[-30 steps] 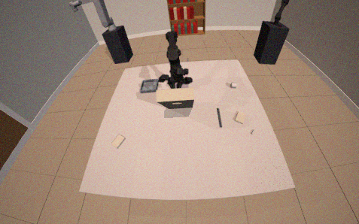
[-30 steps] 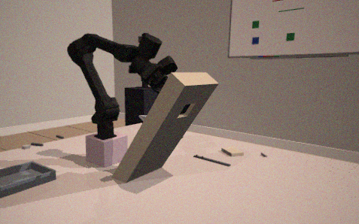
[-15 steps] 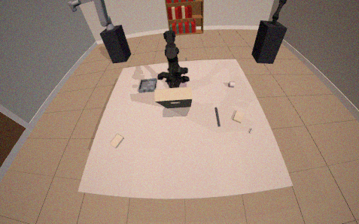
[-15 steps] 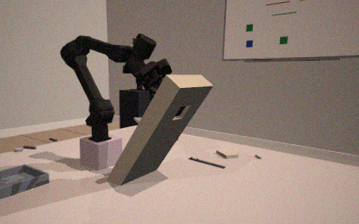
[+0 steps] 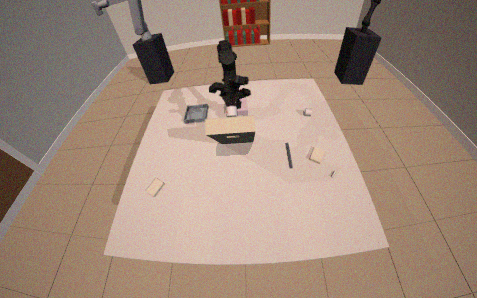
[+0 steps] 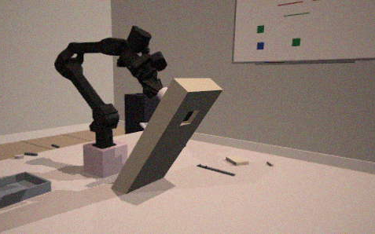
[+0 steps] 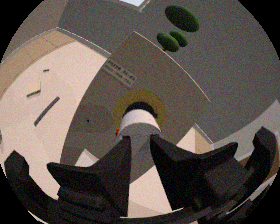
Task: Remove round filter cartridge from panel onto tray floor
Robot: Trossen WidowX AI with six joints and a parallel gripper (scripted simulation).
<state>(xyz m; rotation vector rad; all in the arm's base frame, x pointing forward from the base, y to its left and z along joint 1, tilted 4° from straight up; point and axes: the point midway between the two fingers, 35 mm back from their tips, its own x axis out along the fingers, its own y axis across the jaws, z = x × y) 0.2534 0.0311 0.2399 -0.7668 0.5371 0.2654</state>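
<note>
The round filter cartridge lies 10 mm ahead of my gripper tip and 10 mm below it. Also, from my gripper tip: grey tray 340 mm behind, 310 mm to the right, 300 mm below.
</note>
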